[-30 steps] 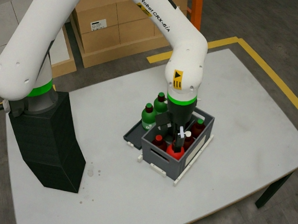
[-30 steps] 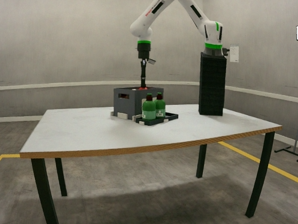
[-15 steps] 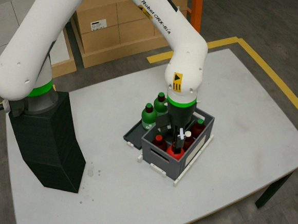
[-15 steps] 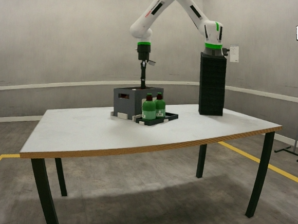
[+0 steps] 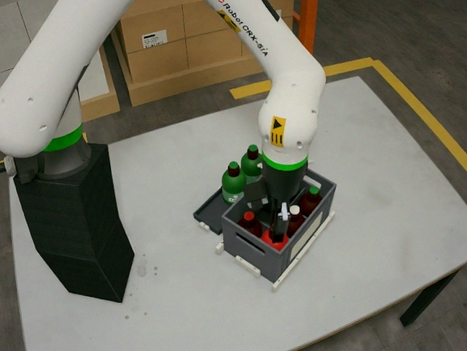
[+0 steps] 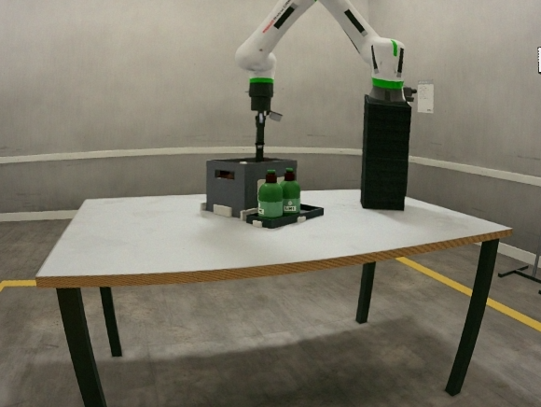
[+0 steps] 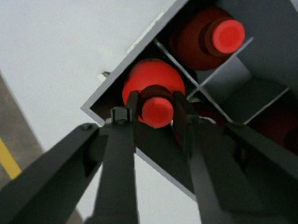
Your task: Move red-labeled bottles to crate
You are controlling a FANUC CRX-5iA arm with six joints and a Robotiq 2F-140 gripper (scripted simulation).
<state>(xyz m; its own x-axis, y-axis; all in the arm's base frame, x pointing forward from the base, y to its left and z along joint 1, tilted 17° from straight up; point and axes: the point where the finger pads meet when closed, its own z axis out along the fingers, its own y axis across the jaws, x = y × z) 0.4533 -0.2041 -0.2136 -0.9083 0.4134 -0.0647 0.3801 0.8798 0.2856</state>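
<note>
Right now the red-labeled bottle is 80 mm below my hand. The rest, counted from my hand: dark tray (250 mm to the left, 180 mm below, 20 mm ahead); grey crate (110 mm below, 80 mm to the left, 60 mm ahead).
</note>
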